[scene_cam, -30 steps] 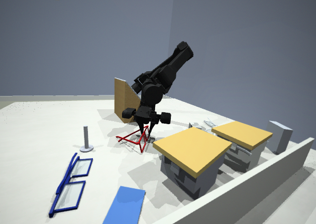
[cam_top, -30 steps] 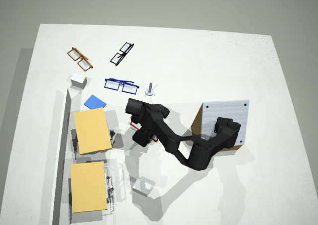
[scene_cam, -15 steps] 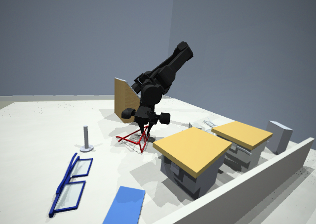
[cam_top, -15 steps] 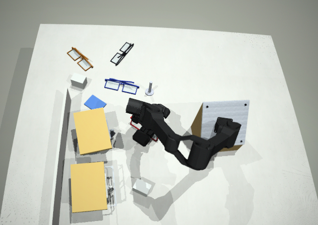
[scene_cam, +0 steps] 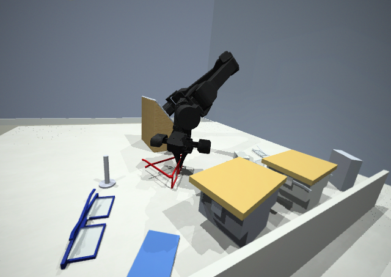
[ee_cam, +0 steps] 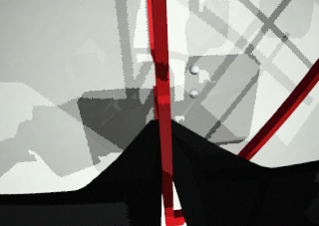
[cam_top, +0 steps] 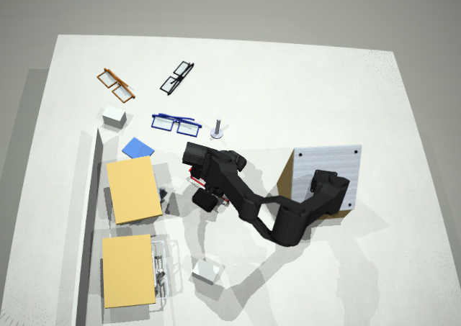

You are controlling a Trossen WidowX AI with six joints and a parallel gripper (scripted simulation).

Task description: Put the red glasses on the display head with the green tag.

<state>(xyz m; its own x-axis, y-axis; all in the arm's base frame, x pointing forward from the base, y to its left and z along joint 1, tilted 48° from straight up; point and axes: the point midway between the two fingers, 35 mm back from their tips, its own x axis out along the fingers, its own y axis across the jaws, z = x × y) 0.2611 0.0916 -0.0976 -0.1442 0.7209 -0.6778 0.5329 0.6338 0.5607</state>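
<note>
My gripper tip is now 10 mm short of the grey post, 210 mm to the left of it and 10 mm below it. Round my gripper tip: low wall (340 mm ahead, 160 mm to the left, 40 mm above); blue flat tag (250 mm ahead, 130 mm to the right, 10 mm below).
</note>
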